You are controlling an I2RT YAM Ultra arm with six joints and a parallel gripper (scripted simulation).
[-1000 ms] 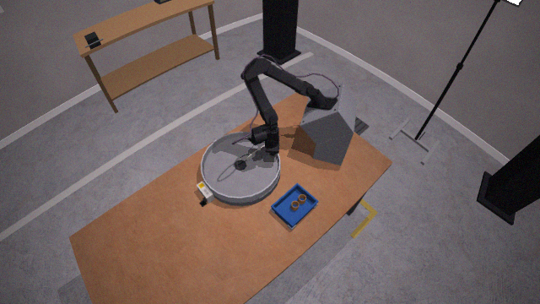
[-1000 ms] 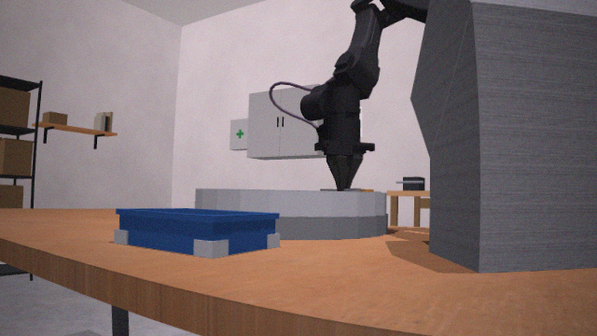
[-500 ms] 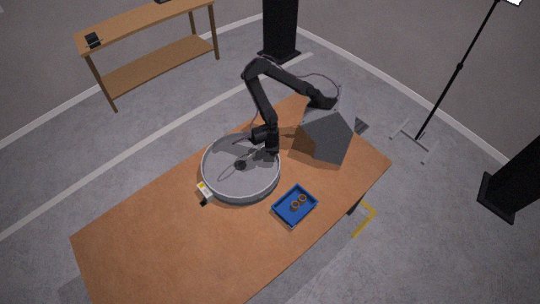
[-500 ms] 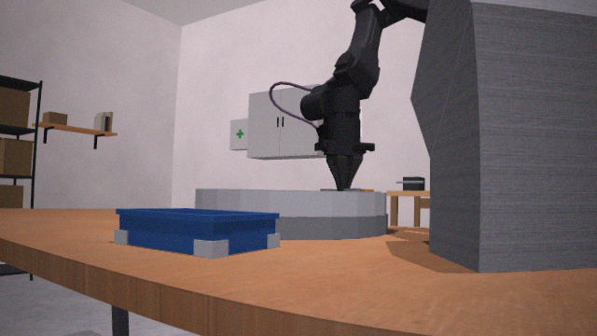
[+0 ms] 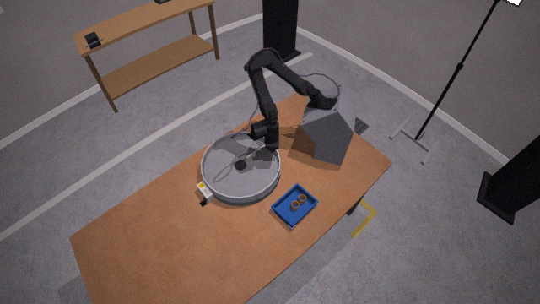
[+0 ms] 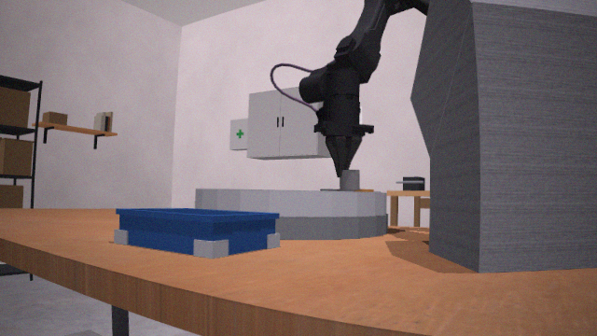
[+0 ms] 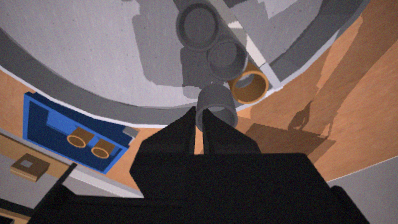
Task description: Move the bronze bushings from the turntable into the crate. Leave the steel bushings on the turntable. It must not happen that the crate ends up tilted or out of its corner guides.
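The grey turntable lies 150 mm ahead of my hand, 90 mm to the right of it and 70 mm below it. Round my hand: blue crate: 130 mm ahead, 270 mm to the left, 100 mm below.
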